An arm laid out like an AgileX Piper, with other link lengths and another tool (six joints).
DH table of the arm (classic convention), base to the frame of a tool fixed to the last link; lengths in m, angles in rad. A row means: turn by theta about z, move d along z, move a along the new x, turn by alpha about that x. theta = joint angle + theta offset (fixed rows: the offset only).
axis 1: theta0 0; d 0.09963; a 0; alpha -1.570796
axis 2: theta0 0.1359; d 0; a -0.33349; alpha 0
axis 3: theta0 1.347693; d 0; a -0.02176; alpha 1.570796
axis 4: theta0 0; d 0.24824; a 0; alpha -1.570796
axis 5: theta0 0; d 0; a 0; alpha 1.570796
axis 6: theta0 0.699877; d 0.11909; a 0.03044; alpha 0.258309
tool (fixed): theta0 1.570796; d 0.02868; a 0; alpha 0
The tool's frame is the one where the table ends.
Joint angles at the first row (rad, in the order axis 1, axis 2, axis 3, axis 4, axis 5, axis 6):
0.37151, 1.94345, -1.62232, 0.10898, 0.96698, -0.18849
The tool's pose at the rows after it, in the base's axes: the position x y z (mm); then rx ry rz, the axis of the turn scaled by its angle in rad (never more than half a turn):
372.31 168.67 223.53 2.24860 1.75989 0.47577
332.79 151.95 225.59 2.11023 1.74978 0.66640
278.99 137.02 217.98 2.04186 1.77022 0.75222
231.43 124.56 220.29 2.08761 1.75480 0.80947
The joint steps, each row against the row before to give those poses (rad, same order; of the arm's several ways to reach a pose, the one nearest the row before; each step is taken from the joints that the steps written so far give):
0.00047, -0.15518, 0.20472, 0.00219, -0.20755, -0.00950
0.00377, -0.17929, 0.26926, 0.03565, -0.23920, -0.11602
0.01554, -0.17218, 0.24438, 0.08028, -0.12893, -0.11219
0.00372, -0.15974, 0.14488, 0.08180, -0.00469, -0.02858

